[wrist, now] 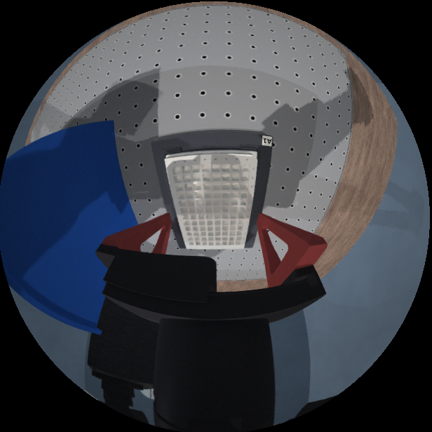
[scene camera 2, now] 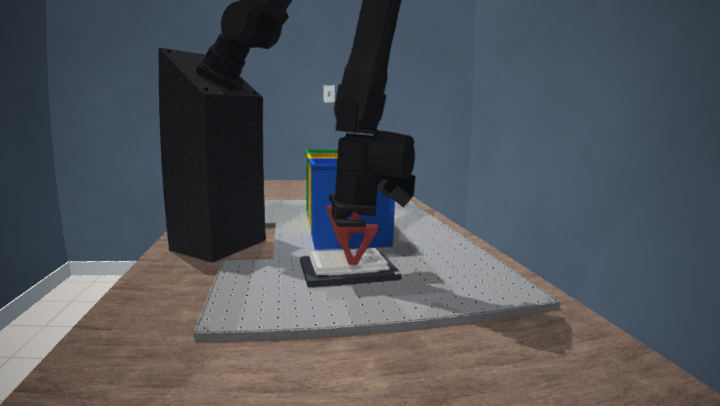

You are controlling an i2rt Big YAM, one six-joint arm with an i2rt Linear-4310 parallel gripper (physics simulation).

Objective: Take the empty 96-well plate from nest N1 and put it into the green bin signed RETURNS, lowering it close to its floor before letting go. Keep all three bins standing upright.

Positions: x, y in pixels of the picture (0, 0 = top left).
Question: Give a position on a blue bin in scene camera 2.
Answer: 323, 170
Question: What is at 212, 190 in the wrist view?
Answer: A white 96-well plate.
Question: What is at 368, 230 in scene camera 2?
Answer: My gripper.
